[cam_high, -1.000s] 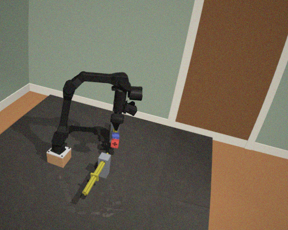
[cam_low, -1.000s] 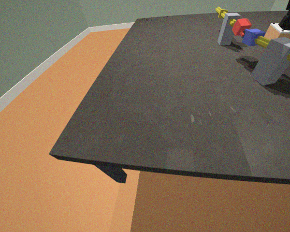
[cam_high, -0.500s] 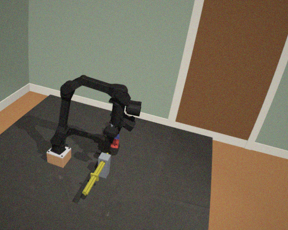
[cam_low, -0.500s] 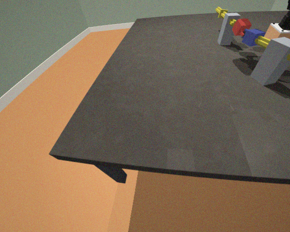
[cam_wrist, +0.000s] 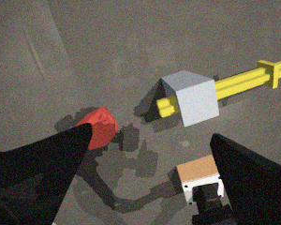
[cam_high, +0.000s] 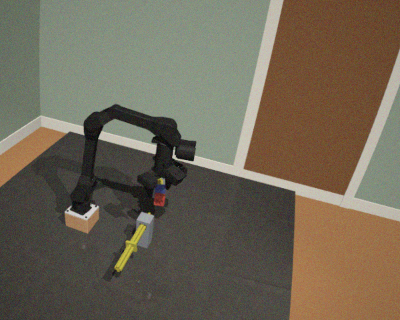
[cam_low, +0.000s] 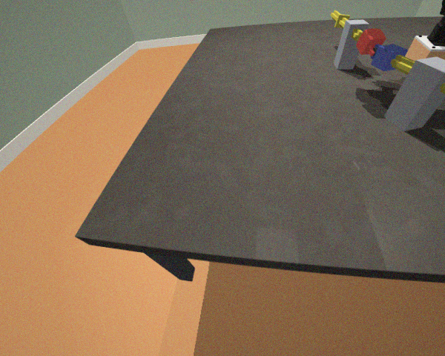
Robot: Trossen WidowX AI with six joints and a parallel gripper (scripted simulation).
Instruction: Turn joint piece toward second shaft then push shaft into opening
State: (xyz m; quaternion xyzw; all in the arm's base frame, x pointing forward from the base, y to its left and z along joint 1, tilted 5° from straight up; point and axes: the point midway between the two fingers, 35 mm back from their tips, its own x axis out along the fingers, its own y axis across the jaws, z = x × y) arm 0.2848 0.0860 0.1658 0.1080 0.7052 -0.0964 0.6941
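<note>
The red square joint piece is 30 mm behind my gripper tip, 80 mm to the left of it and 90 mm below it.
</note>
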